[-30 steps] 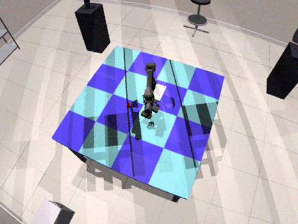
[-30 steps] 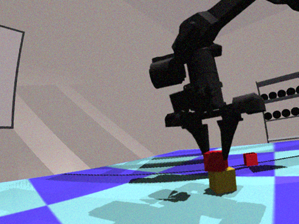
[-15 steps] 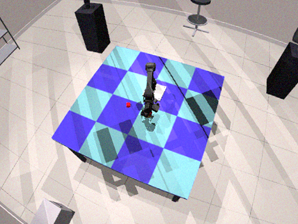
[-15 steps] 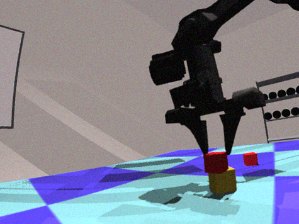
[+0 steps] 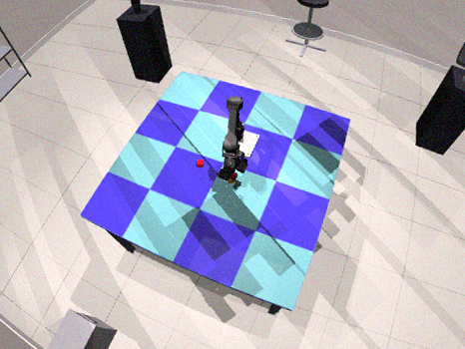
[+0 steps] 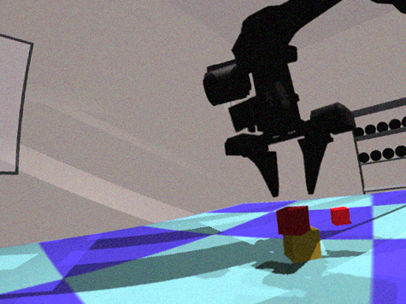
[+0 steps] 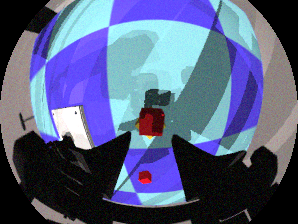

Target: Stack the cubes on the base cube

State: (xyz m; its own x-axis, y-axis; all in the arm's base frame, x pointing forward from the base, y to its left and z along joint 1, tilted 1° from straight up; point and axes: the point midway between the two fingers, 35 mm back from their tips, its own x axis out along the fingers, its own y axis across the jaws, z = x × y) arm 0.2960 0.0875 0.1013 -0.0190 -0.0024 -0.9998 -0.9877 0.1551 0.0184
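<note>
Now: the red cube 30 mm below my gripper tip and 10 mm to the left of it. Round my gripper tip: yellow cube 70 mm below, 10 mm to the right.
</note>
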